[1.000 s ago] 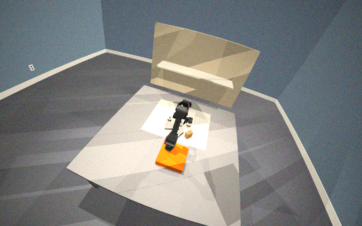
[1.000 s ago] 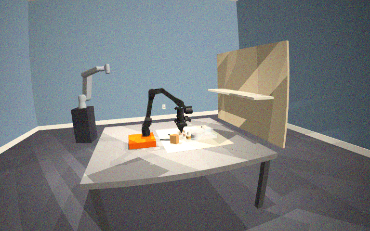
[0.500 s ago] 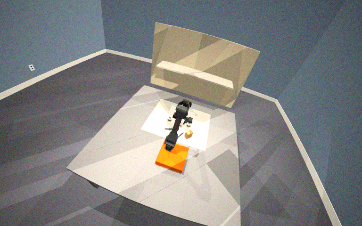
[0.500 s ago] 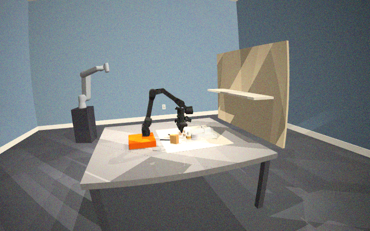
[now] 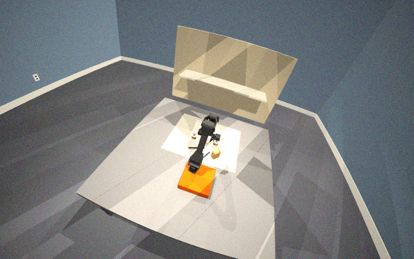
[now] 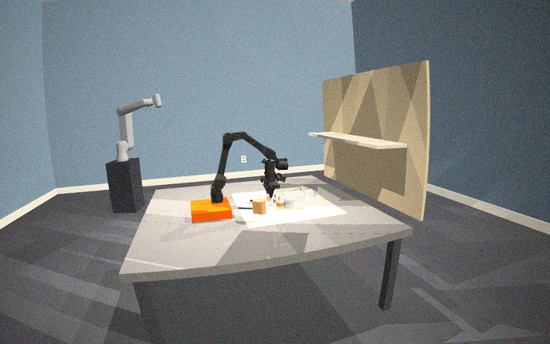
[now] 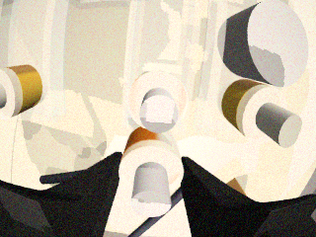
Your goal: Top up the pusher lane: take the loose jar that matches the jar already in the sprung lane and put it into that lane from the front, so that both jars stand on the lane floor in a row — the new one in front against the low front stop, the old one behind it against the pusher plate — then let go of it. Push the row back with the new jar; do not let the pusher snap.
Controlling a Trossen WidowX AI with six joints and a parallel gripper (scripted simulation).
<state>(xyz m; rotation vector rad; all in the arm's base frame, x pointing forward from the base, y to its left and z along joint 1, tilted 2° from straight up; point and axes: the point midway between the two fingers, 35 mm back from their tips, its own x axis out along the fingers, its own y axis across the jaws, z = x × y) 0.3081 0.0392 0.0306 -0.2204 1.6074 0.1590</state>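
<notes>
Right now the grey lid is 100 mm ahead of my gripper tip, 60 mm to the right of it and 30 mm below it. From my gripper tip the other things lie so: pusher lane: 160 mm ahead, 60 mm to the left, 40 mm below; then tan cube: 120 mm to the right, 70 mm behind, 20 mm below; then shelf: 520 mm ahead, 310 mm above, 130 mm to the left.
</notes>
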